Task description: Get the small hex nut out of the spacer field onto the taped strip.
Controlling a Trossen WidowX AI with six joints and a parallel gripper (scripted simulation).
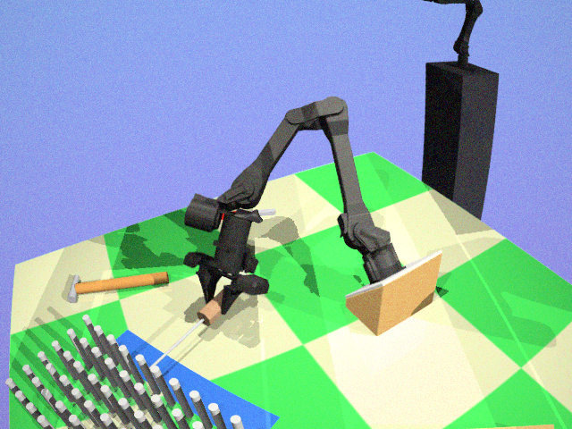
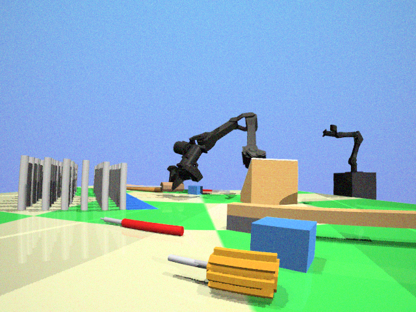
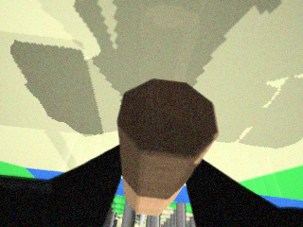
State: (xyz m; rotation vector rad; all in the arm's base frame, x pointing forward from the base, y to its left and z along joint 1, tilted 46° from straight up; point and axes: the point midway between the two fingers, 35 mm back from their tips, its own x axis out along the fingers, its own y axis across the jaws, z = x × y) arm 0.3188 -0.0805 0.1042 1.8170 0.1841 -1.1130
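Right now my gripper tip is 12 cm short of the blue taped strip, 14 cm to the right of it and 3 cm above it. From my gripper tip the other things lie so: wood-handled hook tool 8 cm ahead, 6 cm to the left; orange-handled tool 17 cm behind, 63 cm to the left, 2 cm below; red screwdriver 2 cm behind, 48 cm to the left, 3 cm below.
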